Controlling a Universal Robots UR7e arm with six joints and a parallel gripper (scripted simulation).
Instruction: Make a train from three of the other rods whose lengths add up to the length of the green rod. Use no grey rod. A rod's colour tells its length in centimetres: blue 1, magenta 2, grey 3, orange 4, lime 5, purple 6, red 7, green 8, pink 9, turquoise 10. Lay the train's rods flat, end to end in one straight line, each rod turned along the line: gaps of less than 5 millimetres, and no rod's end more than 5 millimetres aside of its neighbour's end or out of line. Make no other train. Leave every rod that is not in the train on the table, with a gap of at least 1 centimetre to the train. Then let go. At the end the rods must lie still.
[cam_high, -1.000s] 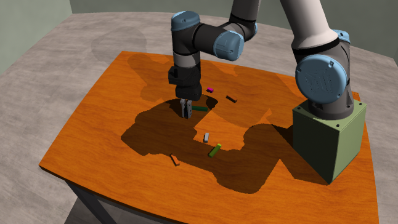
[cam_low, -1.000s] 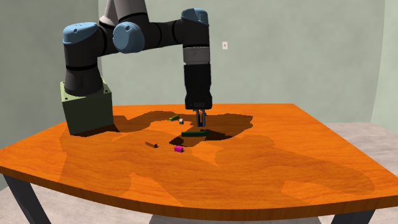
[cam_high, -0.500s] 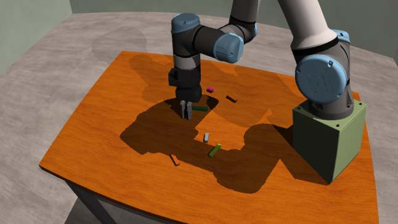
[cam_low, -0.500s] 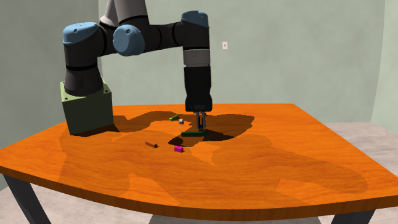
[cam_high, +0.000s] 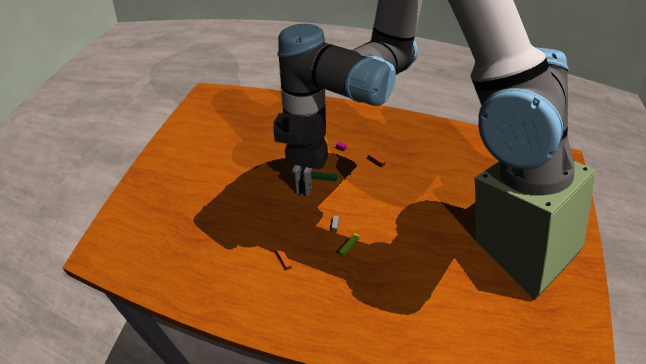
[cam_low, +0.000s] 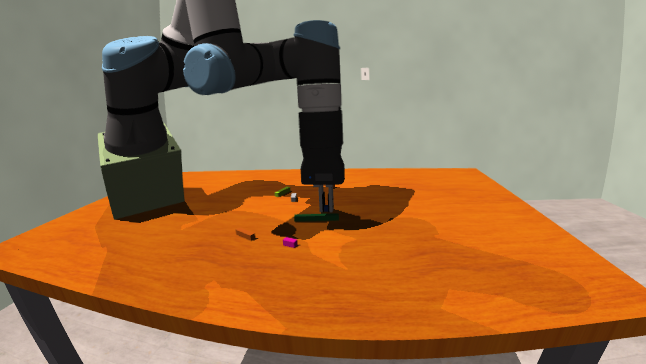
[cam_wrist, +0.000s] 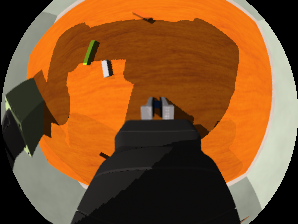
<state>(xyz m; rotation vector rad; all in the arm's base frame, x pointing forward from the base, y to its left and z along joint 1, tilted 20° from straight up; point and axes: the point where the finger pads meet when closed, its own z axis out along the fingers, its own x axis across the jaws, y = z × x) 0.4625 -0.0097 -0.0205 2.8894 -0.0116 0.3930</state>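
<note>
Now: the blue rod 10 mm below my hand. The rest, counted from my hand: magenta rod: 150 mm to the right, 40 mm behind, 10 mm below; then green rod: 50 mm to the right, 10 mm below, 10 mm behind; then grey rod: 80 mm behind, 70 mm to the left, 10 mm below.
</note>
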